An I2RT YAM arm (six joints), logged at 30 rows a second.
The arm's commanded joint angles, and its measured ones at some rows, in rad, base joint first. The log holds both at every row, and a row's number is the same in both.
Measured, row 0:
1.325, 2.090, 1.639, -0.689, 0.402, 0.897
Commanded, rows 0 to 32:
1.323, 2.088, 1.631, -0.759, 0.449, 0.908
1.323, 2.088, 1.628, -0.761, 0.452, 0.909
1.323, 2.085, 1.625, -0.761, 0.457, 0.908
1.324, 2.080, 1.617, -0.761, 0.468, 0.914
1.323, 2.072, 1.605, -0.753, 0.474, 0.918
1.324, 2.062, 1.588, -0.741, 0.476, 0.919
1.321, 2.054, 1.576, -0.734, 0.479, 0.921
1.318, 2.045, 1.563, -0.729, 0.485, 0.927
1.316, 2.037, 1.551, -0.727, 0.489, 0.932
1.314, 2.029, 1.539, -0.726, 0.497, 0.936
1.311, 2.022, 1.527, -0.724, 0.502, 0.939
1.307, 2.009, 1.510, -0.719, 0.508, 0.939
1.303, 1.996, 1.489, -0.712, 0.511, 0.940
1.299, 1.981, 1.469, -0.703, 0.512, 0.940
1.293, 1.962, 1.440, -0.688, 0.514, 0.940
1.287, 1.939, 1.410, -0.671, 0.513, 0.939
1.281, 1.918, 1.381, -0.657, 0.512, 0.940
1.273, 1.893, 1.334, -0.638, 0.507, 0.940
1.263, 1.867, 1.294, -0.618, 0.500, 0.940
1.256, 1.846, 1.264, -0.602, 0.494, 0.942
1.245, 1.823, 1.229, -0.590, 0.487, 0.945
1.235, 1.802, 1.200, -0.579, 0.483, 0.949
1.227, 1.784, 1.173, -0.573, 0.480, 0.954
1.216, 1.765, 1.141, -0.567, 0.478, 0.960
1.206, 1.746, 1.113, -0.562, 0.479, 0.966
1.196, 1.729, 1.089, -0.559, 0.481, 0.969
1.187, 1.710, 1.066, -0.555, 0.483, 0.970
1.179, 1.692, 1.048, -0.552, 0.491, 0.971
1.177, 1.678, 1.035, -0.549, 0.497, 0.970
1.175, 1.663, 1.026, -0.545, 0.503, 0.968
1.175, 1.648, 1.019, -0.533, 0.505, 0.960
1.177, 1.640, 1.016, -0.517, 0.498, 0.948
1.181, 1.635, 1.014, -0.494, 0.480, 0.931
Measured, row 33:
1.175, 1.652, 1.021, -0.523, 0.471, 0.959
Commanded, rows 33 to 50:
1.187, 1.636, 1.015, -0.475, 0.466, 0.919
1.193, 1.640, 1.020, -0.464, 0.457, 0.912
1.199, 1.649, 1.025, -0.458, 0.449, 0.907
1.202, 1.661, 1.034, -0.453, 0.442, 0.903
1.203, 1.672, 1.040, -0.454, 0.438, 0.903
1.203, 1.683, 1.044, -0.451, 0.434, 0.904
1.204, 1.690, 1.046, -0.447, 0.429, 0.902
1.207, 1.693, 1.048, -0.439, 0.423, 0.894
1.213, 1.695, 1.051, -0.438, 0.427, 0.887
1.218, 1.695, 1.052, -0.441, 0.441, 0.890
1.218, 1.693, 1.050, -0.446, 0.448, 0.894
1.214, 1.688, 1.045, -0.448, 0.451, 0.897
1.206, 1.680, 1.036, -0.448, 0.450, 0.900
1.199, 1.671, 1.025, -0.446, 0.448, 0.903
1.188, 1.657, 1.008, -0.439, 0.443, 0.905
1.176, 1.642, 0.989, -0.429, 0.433, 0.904
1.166, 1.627, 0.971, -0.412, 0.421, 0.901
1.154, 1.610, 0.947, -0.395, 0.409, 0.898
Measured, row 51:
1.171, 1.637, 0.976, -0.421, 0.440, 0.910
